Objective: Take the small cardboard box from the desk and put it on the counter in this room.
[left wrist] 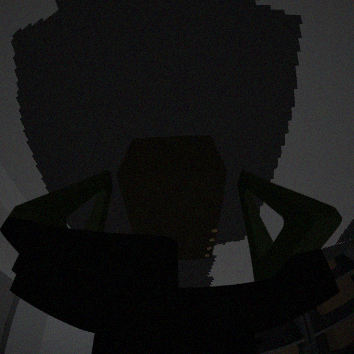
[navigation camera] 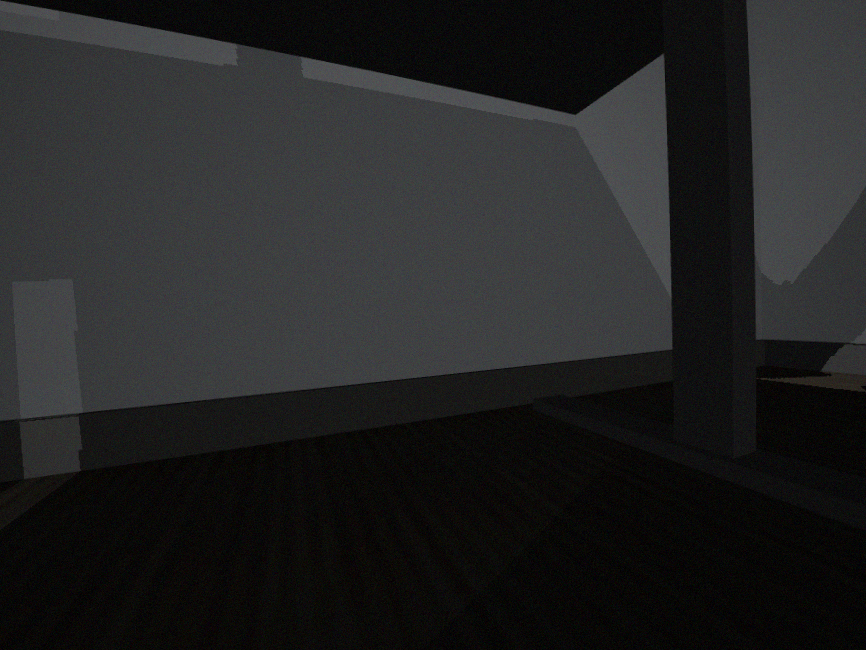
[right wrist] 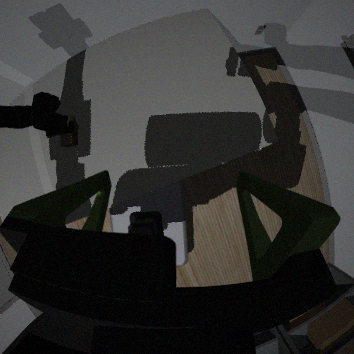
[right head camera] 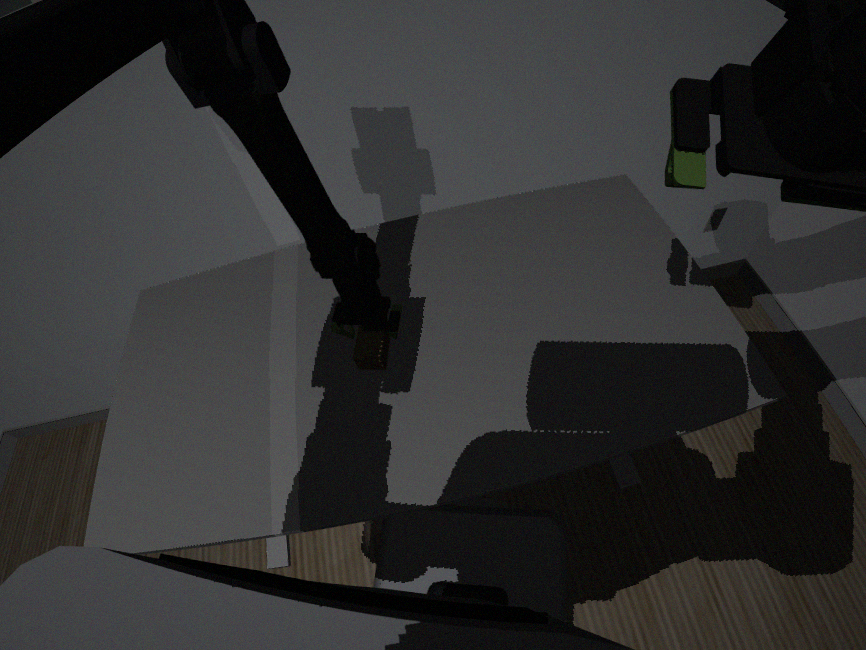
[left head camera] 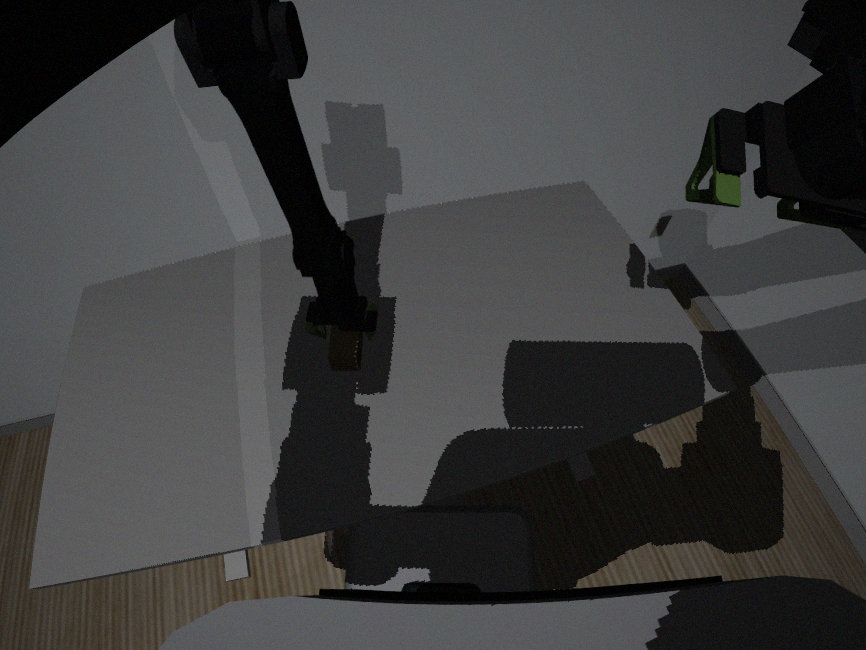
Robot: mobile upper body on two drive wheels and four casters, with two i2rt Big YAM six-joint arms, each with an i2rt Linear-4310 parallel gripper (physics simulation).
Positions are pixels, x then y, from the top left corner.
Scene:
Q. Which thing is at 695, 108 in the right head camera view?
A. My right gripper.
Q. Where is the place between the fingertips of my left gripper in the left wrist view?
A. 174, 177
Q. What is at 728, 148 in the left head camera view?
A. My right gripper.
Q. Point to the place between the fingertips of my left gripper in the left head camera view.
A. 347, 337

